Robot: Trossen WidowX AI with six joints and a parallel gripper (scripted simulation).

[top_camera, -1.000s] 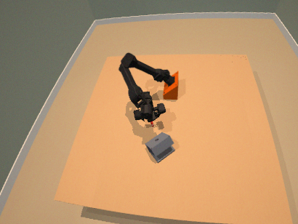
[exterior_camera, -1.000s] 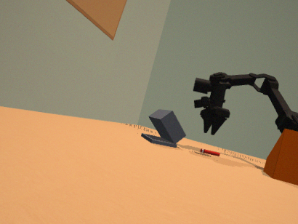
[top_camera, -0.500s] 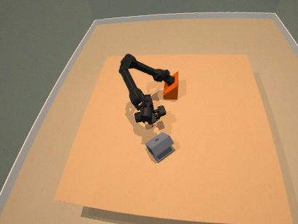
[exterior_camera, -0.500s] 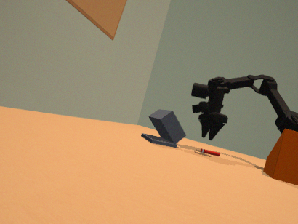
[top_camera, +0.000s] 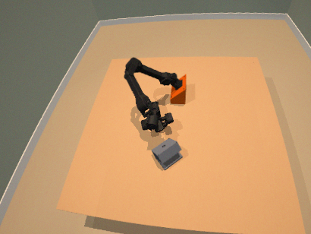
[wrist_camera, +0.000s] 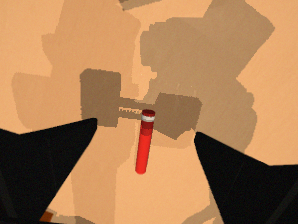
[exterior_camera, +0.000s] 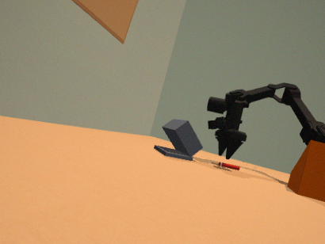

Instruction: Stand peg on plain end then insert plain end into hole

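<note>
My gripper tip is now 10 mm past the red peg, 10 mm to the left of it and 30 mm above it. Also, from my gripper tip: grey sloped panel: 160 mm ahead, 60 mm to the left, 40 mm above; then flat grey foot: 170 mm ahead, 80 mm to the left, 30 mm below.
</note>
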